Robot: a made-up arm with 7 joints.
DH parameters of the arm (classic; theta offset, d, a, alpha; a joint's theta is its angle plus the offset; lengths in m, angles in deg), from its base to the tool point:
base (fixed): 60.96 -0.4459 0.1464 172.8
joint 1: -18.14 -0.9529 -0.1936 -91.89
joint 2: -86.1 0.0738 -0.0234 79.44
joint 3: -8.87 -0.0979 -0.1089 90
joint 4: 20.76 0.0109 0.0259 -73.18
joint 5: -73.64 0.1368 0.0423 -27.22
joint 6: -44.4 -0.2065 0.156 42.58
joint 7: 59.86 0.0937 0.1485 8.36
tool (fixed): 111.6 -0.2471 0 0
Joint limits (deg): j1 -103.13..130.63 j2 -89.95..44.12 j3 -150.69..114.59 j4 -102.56..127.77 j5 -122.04..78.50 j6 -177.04..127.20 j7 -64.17..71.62
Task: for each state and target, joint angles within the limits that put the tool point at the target. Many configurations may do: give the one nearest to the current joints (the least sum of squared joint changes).
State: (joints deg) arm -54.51 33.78 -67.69 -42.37 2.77 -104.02 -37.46
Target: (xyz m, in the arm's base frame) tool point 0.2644 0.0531 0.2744
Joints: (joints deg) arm -25.59 27.81 -96.52 -74.75 -27.58 -122.13 -34.98
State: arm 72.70 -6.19 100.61 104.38 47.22 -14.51 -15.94
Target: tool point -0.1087 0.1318 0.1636
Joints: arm 72.74 18.00 95.51 97.68 25.82 -21.75 -5.06
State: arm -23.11 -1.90 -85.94 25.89 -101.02 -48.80 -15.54
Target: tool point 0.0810 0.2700 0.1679
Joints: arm -25.52 15.20 -121.15 34.91 -115.35 -49.77 -8.47
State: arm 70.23 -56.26 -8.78 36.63 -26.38 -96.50 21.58
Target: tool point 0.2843 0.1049 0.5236
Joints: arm 64.14 -53.99 -13.43 32.48 -30.89 -96.62 11.87
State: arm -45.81 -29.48 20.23 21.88 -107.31 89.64 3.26
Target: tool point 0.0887 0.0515 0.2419
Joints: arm -57.30 -62.85 42.97 28.84 -100.63 92.80 -18.50
